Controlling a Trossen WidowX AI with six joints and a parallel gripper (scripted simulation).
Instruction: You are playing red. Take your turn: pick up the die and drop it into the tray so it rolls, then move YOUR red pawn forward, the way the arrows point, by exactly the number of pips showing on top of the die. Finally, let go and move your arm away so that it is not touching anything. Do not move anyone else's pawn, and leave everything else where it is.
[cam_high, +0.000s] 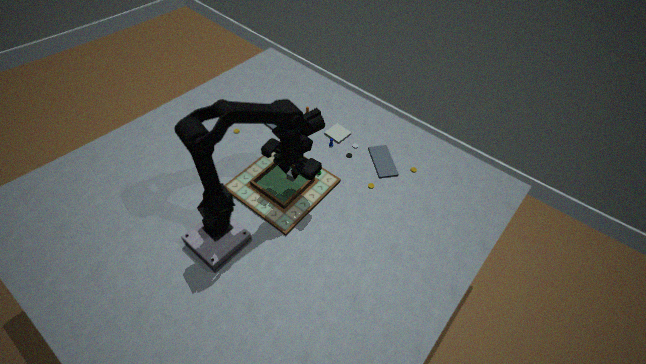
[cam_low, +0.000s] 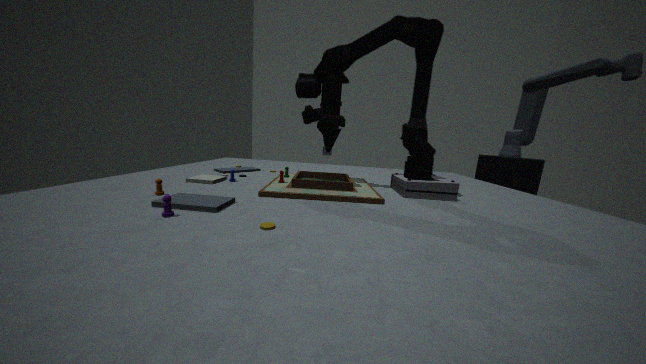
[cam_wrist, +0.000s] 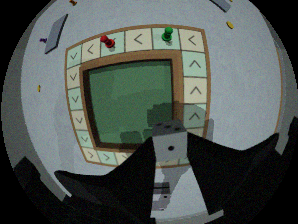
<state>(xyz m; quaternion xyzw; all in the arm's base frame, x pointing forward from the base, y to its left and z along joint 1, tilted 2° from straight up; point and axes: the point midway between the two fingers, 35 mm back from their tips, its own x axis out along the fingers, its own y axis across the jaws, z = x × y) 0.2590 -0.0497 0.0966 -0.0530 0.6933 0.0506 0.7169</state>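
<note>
The red pawn lies 12 cm ahead of my gripper tip, 8 cm to the left of it and 7 cm below it. From my gripper tip the other things lie so: green pawn 12 cm ahead, 1 cm to the right, 7 cm below; then die right at my gripper tip; then green tray 1 cm ahead, 5 cm to the left, 9 cm below.
</note>
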